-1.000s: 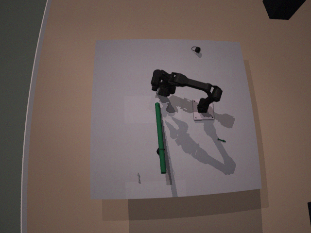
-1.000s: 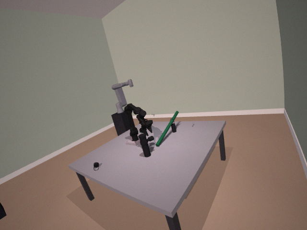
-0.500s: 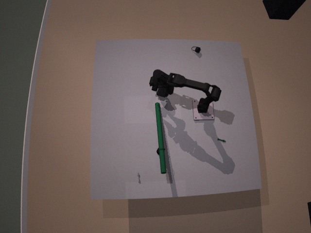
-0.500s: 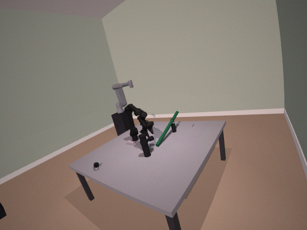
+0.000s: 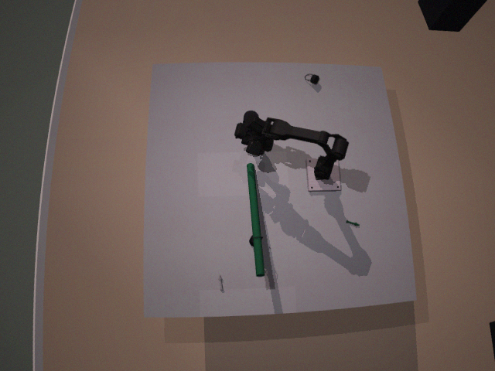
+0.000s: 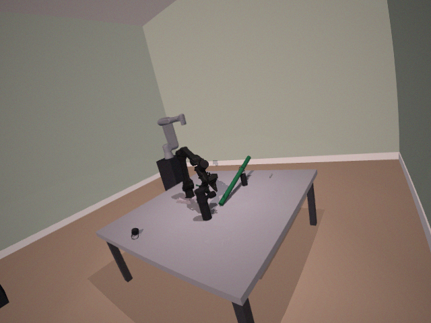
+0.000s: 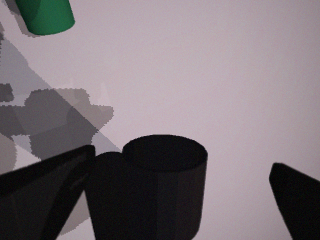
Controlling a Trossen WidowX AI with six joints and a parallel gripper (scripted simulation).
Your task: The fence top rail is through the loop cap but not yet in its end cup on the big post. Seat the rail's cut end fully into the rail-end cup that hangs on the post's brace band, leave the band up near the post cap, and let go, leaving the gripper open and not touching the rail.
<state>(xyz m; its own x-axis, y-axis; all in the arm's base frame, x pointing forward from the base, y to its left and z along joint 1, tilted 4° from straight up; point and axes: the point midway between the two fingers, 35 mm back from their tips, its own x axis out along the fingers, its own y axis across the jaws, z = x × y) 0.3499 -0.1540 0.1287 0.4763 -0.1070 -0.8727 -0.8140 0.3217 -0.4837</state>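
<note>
My gripper tip is now 20 mm to the left of the rail-end cup and 20 mm past it. From my gripper tip the other things lie so: green bolt (480 mm behind, 410 mm to the left, 130 mm below); grey part (620 mm to the left, 170 mm ahead, 130 mm below); small post (440 mm to the left, 30 mm below, 10 mm behind).
</note>
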